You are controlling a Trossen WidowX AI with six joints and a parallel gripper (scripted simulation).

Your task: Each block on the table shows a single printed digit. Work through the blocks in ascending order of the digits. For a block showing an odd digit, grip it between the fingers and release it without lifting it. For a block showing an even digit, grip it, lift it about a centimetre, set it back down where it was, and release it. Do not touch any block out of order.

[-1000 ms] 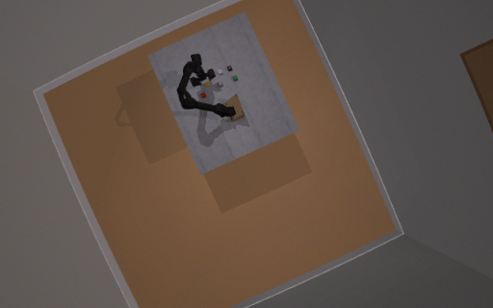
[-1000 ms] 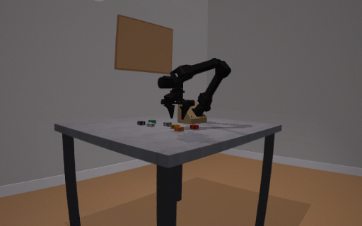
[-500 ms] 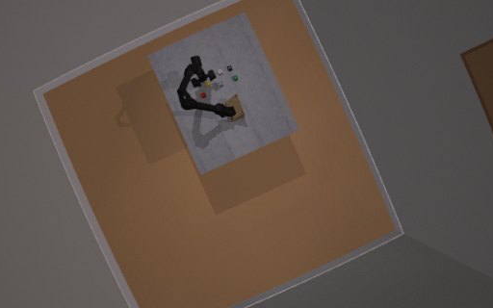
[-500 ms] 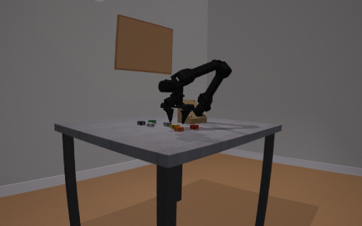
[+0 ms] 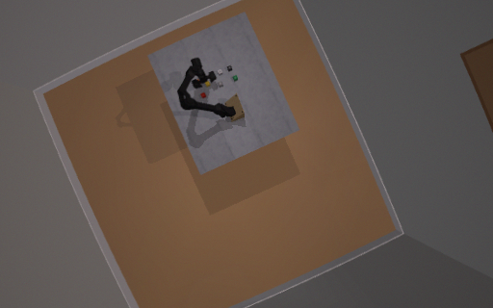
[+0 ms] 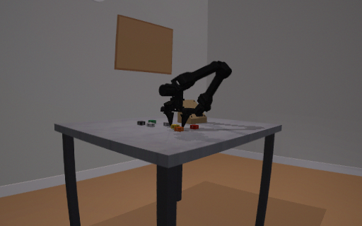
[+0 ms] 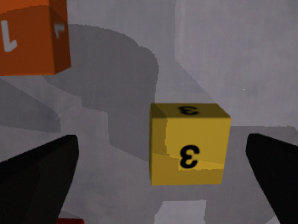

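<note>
Right now the yellow block is 10 mm to the right of my gripper tip. The rest, counted from my gripper tip: red block 80 mm behind, 60 mm to the left; grey block 40 mm behind, 110 mm to the right; orange block 50 mm ahead, 60 mm to the left.
</note>
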